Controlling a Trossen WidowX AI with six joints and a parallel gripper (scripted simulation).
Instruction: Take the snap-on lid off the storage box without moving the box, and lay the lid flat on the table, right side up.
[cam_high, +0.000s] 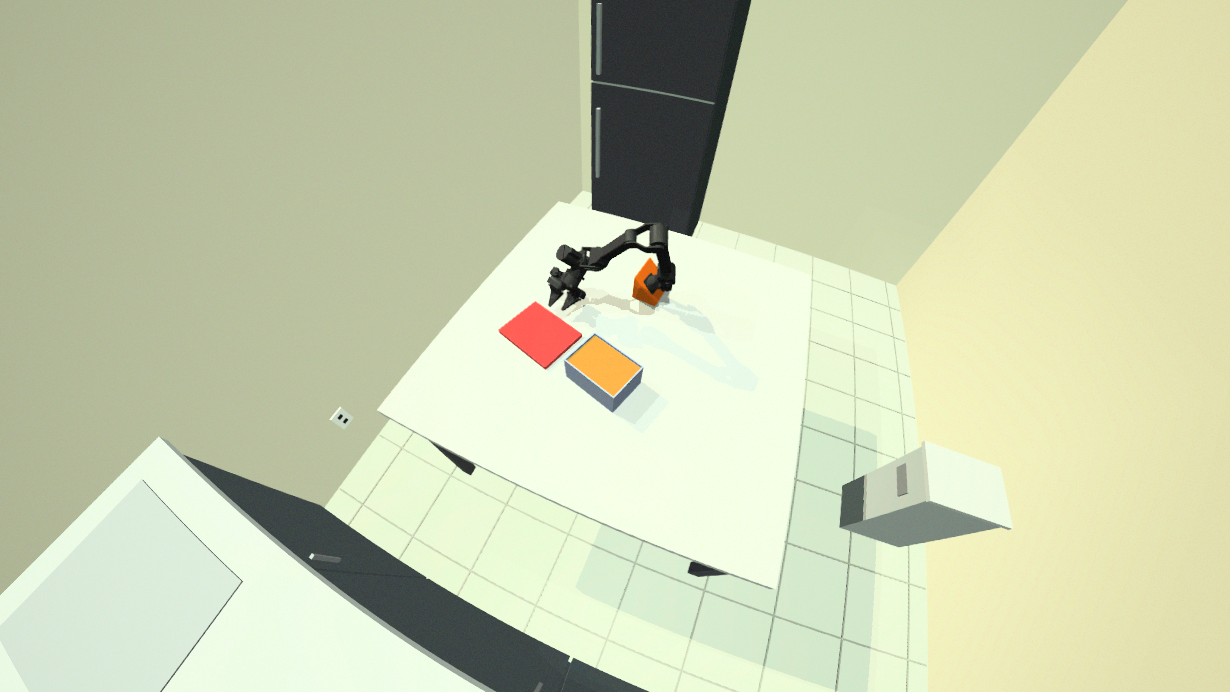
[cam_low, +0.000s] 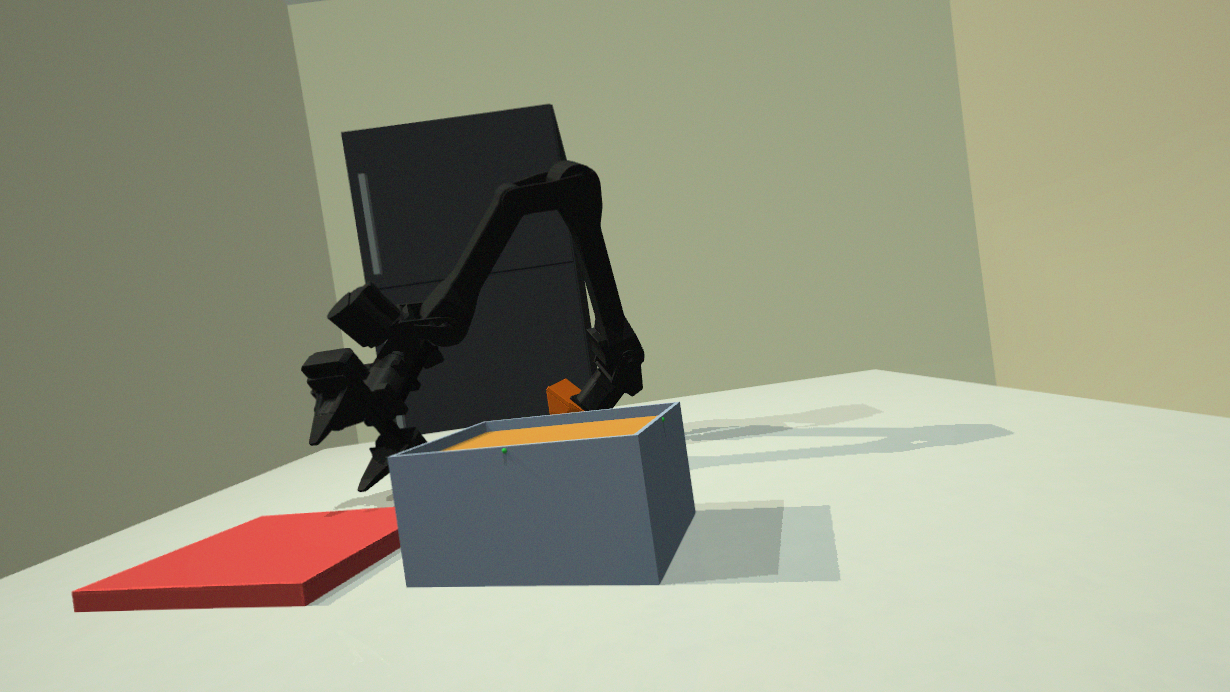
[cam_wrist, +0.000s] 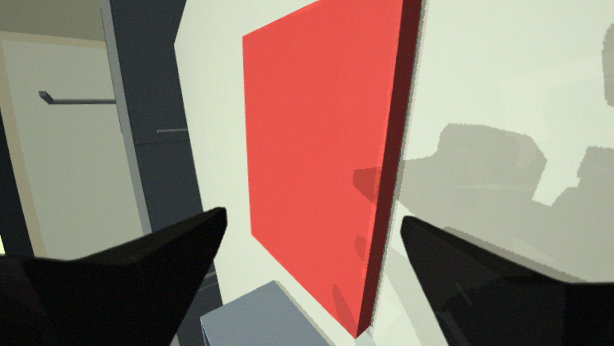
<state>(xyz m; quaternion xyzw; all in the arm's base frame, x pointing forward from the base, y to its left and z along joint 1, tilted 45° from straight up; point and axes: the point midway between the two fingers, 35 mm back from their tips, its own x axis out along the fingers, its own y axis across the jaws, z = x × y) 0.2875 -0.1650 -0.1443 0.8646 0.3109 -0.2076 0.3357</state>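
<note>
Right now my gripper tip is 90 mm short of the red lid, 10 mm to the left of it and 50 mm above it. The rest, counted from my gripper tip: grey-blue storage box: 120 mm ahead, 280 mm to the left, 10 mm below.
</note>
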